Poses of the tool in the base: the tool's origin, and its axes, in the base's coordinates. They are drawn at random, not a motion.
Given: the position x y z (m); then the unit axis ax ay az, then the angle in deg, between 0 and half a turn.
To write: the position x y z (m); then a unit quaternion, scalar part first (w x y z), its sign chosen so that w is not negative. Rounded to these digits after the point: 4 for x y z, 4 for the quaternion.
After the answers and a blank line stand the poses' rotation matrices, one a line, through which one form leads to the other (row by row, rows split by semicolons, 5 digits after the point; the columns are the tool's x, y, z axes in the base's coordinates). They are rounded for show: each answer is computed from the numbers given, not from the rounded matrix.
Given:
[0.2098, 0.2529, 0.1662, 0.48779, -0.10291, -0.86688, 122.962]
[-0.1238, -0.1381, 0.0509, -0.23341, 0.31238, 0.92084, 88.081]
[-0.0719, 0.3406, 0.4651, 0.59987, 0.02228, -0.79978, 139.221]
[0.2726, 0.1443, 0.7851, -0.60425, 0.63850, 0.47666, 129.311]
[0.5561, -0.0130, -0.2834, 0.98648, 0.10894, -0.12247, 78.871]
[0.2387, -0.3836, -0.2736, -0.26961, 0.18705, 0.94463, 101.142]
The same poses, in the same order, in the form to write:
[0.2098, 0.2529, 0.1662, 0.4775, 0.4286, -0.0904, -0.7617]
[-0.1238, -0.1381, 0.0509, 0.7188, -0.1623, 0.2172, 0.6401]
[-0.0719, 0.3406, 0.4651, 0.3484, 0.5623, 0.0209, -0.7497]
[0.2726, 0.1443, 0.7851, 0.4281, -0.5461, 0.5770, 0.4308]
[0.5561, -0.0130, -0.2834, 0.7723, 0.6266, 0.0692, -0.0778]
[0.2387, -0.3836, -0.2736, 0.6351, -0.2082, 0.1445, 0.7296]

-0.17669 0.64983 -0.73926; -0.80485 -0.52773 -0.27152; -0.56657 0.54702 0.61625
0.08614 -0.99079 0.10447; 0.84985 0.12780 0.51130; -0.51994 0.04474 0.85303
-0.12490 0.54586 -0.82852; -0.49889 -0.75636 -0.42312; -0.85762 0.36049 0.36679
-0.03710 -0.99903 0.02353; -0.26143 0.03243 0.96468; -0.96451 0.02964 -0.26239
0.97832 0.20689 0.00940; -0.03344 0.20260 -0.97869; -0.20438 0.95716 0.20512
-0.10651 -0.98700 -0.12037; 0.86665 -0.15149 0.47536; -0.48742 -0.05369 0.87152

